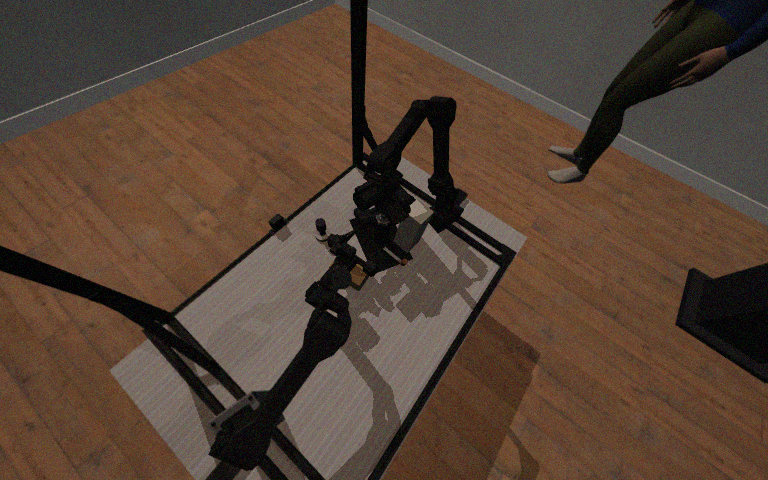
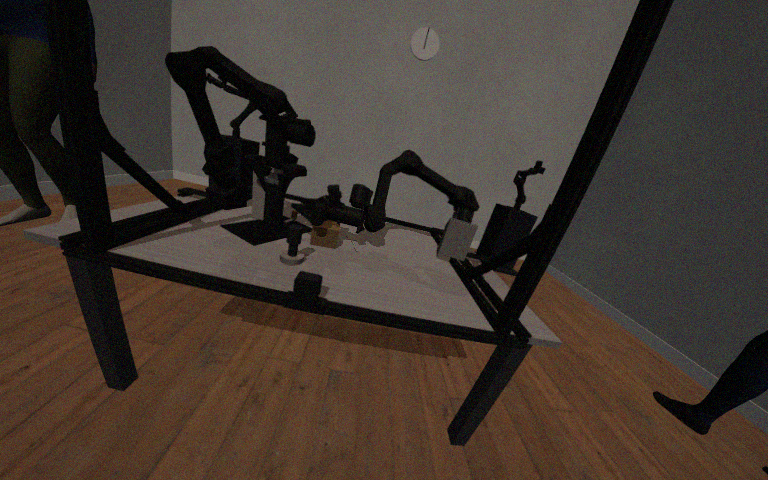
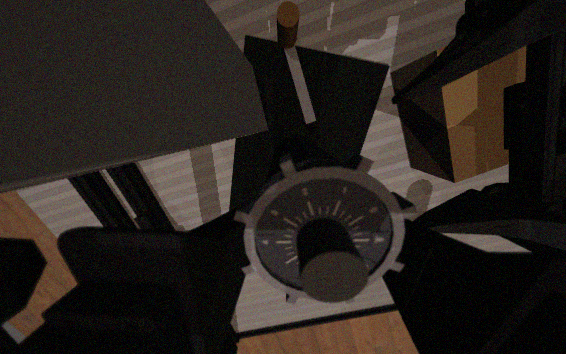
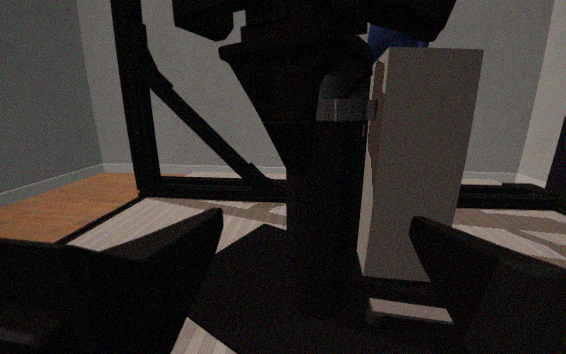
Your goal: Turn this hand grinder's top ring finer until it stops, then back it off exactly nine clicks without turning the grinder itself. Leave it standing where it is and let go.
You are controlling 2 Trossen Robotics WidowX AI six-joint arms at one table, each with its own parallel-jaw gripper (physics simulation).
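Frame: origin at the left arm's base, x left, y down, z back, level; metres.
Seen in the pictures: left gripper, fingertip midpoint: (image 1: 381, 221) (image 2: 273, 193) (image 3: 309, 203) (image 4: 313, 166); right gripper, fingertip midpoint: (image 1: 368, 236) (image 2: 296, 202) (image 3: 407, 170) (image 4: 316, 221); left arm's base, link origin: (image 1: 444, 208) (image 2: 226, 185); right arm's base, link origin: (image 1: 242, 424) (image 2: 460, 225).
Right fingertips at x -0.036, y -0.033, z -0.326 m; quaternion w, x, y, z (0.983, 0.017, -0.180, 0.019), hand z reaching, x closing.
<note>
Pixels of each thing's top centre, then the offset from my right fingertips to it. "spot": a spot on its surface instead.
- dark cylinder, top centre: (image 3: 331, 277) (image 4: 328, 77) (image 1: 384, 213) (image 2: 277, 173) dx -0.013, dy -0.071, dz +0.069 m
- black plate, top centre: (image 4: 317, 292) (image 3: 295, 158) (image 2: 271, 227) (image 1: 380, 238) dx -0.014, dy +0.103, dz +0.069 m
- dark round knob, surface spot: (image 3: 334, 276) spot: dx -0.013, dy -0.071, dz +0.068 m
- crank's metal bar, surface spot: (image 3: 301, 85) spot: dx +0.069, dy +0.094, dz +0.066 m
- wooden knob, top centre: (image 3: 287, 16) dx +0.117, dy +0.070, dz +0.082 m
- tall grey box, top centre: (image 4: 418, 55) (image 1: 417, 211) dx +0.048, dy -0.098, dz +0.151 m
- orange-brown box, top centre: (image 3: 497, 103) (image 2: 327, 222) (image 1: 350, 266) dx +0.046, dy +0.046, dz -0.095 m
- pale round base, top centre: (image 2: 295, 227) (image 1: 320, 222) dx -0.140, dy +0.016, dz -0.105 m
- black block, surface spot: (image 2: 307, 284) (image 1: 273, 218) spot: dx -0.266, dy +0.062, dz -0.230 m
The hand grinder, a dark cylinder (image 2: 274, 206) (image 4: 325, 200), stands upright on a black plate (image 1: 387, 264) (image 2: 243, 232) (image 3: 345, 95) (image 4: 260, 265). Its grey, lugged top ring (image 3: 250, 205) (image 4: 345, 110) surrounds a dial with pale marks; a dark round knob (image 3: 334, 276) rises from the middle. My left gripper (image 3: 309, 203) comes from above and is shut on the top ring, a finger at each side. My right gripper (image 4: 316, 221) (image 1: 362, 249) is open and low, its fingers pointing at the grinder and apart from it. A crank's metal bar (image 3: 301, 85) with wooden knob (image 3: 288, 15) lies over the plate.
A tall grey box (image 3: 125, 90) (image 4: 425, 160) stands close beside the grinder. An orange-brown box (image 1: 357, 275) (image 2: 325, 234) (image 3: 480, 135) is by the right gripper. A dark-handled tool on a pale round base (image 2: 292, 258) stands nearby. A black block (image 1: 276, 221) (image 2: 307, 284) sits at the table edge.
</note>
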